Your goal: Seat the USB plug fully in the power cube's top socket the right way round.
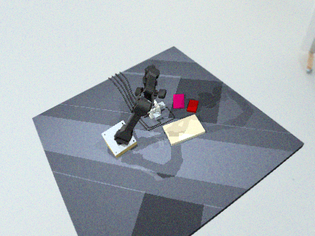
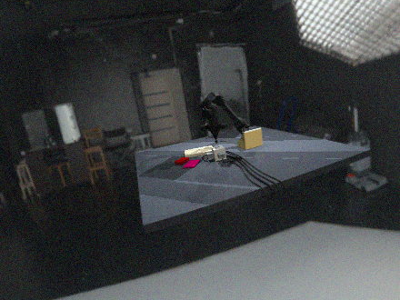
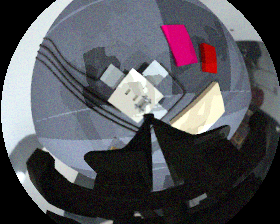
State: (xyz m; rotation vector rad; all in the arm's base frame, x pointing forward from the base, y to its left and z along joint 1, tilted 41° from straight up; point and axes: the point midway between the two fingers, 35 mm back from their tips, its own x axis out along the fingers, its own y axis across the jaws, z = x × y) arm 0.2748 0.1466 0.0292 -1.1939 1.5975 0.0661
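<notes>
Now: the dark USB plug 20 mm below my gripper tip. Round my gripper tip: red block (240 mm ahead, 90 mm to the right, 130 mm below); pink block (200 mm ahead, 10 mm to the left, 130 mm below); cream slab (80 mm ahead, 210 mm to the right, 120 mm below).
</notes>
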